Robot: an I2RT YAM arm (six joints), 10 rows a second.
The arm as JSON. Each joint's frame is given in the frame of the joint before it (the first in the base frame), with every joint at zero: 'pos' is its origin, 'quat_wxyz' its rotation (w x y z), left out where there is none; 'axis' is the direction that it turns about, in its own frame. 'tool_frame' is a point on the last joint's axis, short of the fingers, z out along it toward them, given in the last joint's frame.
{
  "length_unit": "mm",
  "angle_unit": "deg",
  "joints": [
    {
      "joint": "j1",
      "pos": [
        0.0,
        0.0,
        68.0
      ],
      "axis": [
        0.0,
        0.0,
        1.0
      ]
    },
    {
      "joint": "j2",
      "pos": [
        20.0,
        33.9,
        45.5
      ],
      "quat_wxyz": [
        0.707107,
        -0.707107,
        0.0,
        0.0
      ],
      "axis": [
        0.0,
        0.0,
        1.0
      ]
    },
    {
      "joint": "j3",
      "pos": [
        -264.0,
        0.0,
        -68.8
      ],
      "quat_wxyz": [
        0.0,
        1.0,
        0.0,
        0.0
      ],
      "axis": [
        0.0,
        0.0,
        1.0
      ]
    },
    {
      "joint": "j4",
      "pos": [
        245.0,
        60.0,
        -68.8
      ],
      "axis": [
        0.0,
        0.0,
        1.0
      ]
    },
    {
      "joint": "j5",
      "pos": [
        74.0,
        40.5,
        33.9
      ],
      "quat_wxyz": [
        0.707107,
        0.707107,
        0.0,
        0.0
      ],
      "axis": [
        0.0,
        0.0,
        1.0
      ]
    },
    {
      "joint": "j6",
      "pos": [
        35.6,
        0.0,
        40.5
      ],
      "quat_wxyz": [
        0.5,
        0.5,
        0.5,
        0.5
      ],
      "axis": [
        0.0,
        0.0,
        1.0
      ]
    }
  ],
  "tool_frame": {
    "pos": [
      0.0,
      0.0,
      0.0
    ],
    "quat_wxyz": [
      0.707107,
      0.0,
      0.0,
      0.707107
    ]
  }
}
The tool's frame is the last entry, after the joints.
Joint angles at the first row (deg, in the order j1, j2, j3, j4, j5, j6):
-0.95, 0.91, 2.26, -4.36, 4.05, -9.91
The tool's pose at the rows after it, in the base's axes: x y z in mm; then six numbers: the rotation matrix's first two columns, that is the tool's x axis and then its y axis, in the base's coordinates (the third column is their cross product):
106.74 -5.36 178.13 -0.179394 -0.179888 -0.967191 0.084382 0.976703 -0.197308
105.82 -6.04 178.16 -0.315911 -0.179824 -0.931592 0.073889 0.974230 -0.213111
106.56 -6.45 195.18 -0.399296 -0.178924 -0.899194 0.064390 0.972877 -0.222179
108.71 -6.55 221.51 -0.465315 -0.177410 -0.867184 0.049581 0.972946 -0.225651
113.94 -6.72 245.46 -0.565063 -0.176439 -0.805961 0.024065 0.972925 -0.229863
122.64 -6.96 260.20 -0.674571 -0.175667 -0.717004 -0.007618 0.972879 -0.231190
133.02 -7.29 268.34 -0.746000 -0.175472 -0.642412 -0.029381 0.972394 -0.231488
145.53 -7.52 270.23 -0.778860 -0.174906 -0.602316 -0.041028 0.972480 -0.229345
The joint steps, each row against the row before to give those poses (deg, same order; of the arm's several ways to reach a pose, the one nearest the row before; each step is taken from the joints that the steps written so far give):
0.00, 1.88, 2.73, -7.10, 1.73, -0.68
0.00, 4.08, 3.17, -7.09, 1.14, -0.15
0.00, 5.58, 5.77, -5.28, 0.63, -0.05
0.00, 6.07, 7.68, -5.86, 0.11, 0.03
0.00, 7.39, 8.26, -7.67, 0.13, -0.05
0.00, 7.56, 6.82, -7.46, 0.15, -0.07
0.00, 6.06, 4.59, -4.50, 0.27, -0.06
0.00, 4.63, 2.23, -0.61, 0.04, 0.00

